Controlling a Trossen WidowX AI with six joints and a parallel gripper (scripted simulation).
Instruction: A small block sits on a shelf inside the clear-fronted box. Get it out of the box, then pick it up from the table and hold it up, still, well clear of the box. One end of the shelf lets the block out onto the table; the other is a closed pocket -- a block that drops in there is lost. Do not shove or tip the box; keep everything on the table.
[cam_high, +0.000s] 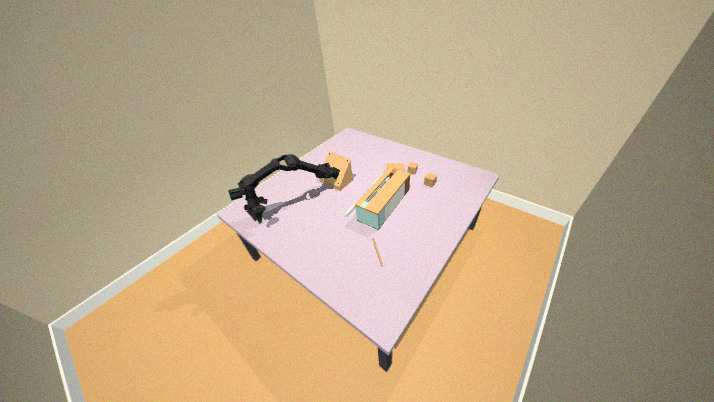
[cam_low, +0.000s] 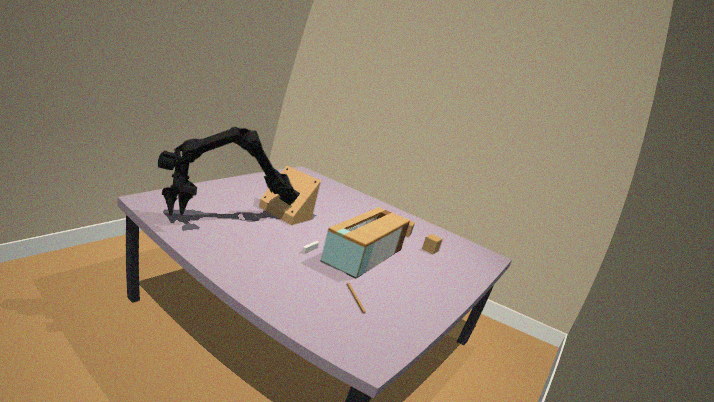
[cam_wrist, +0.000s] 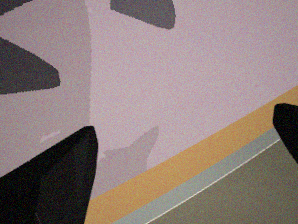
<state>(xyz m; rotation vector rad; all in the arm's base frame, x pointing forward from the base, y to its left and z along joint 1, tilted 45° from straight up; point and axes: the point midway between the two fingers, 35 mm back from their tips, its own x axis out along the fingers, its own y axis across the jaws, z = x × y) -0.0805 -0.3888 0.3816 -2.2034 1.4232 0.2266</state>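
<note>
My gripper tip is now 430 mm short of the tan block, 580 mm to the right of it and 30 mm below it. Round my gripper tip: thin tan stick 630 mm ahead, 280 mm to the left, 50 mm below; box 410 mm ahead, 580 mm to the left, 10 mm above.
</note>
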